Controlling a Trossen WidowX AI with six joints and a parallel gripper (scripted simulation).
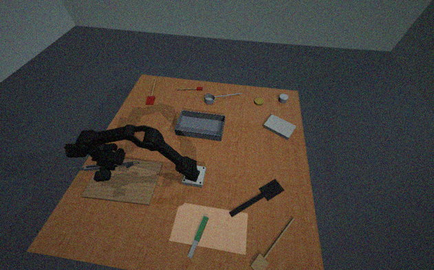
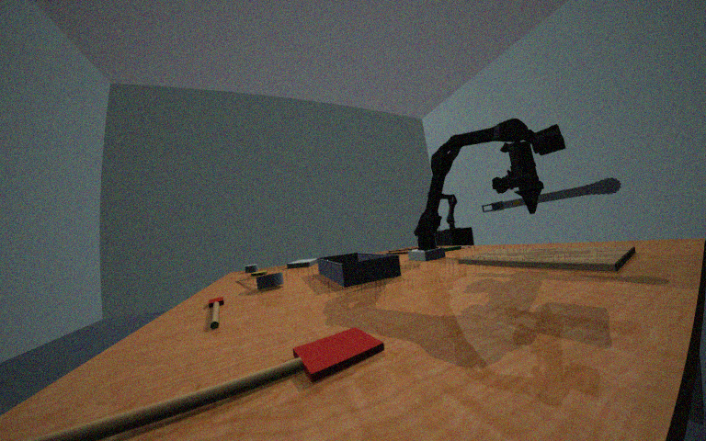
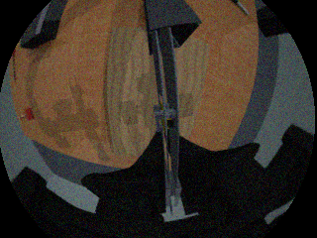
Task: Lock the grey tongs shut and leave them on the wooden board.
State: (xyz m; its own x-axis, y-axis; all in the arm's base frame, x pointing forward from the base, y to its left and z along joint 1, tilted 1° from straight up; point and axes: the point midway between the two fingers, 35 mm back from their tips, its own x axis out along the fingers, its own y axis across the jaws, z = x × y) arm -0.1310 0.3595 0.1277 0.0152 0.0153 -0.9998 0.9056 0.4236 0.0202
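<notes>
The wooden board is 12 cm below my gripper tip. Round my gripper tip: red spatula (67 cm ahead, 20 cm to the left, 12 cm below); then roasting tin (48 cm ahead, 27 cm to the right, 10 cm below); then black spatula (14 cm ahead, 74 cm to the right, 13 cm below).
</notes>
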